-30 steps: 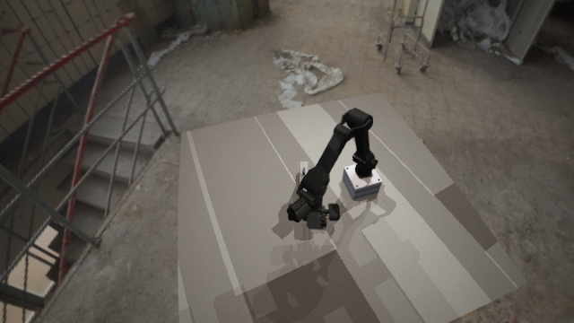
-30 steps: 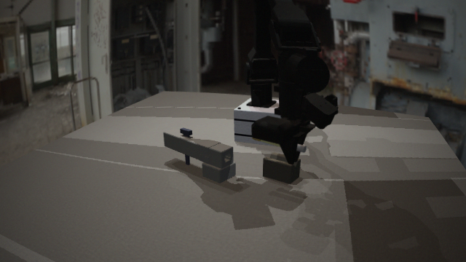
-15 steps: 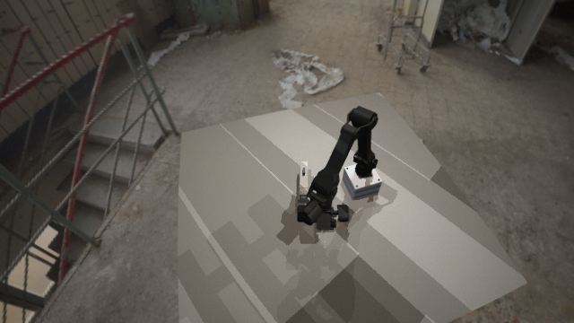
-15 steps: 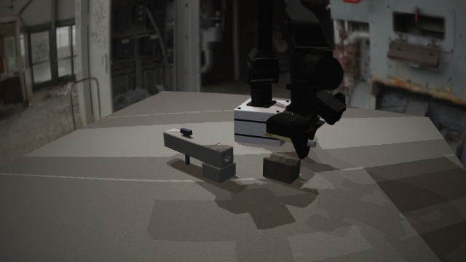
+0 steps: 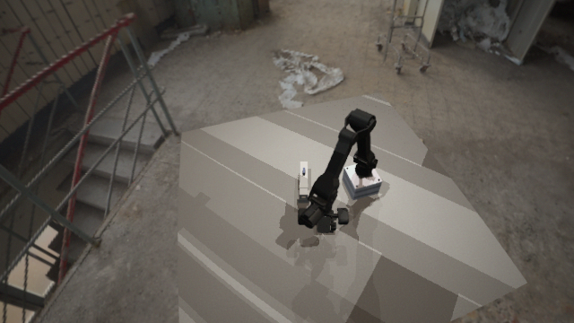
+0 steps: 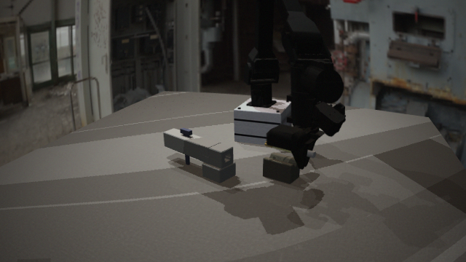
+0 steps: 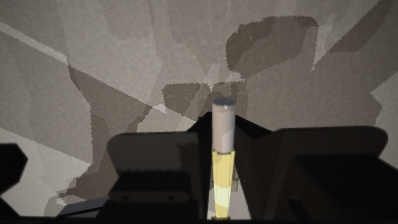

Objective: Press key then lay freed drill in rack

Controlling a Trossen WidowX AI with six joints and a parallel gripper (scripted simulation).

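Right now my gripper tip is 40 mm to the left of the drill, 30 mm below it and 10 mm past it. Also, from my gripper tip: dark blue T-shaped key: 260 mm to the right, 20 mm ahead, 20 mm above; then dark rack: 50 mm to the right, 10 mm below, 10 mm behind; then grey fixture block: 230 mm to the right, 30 mm ahead, 10 mm above.
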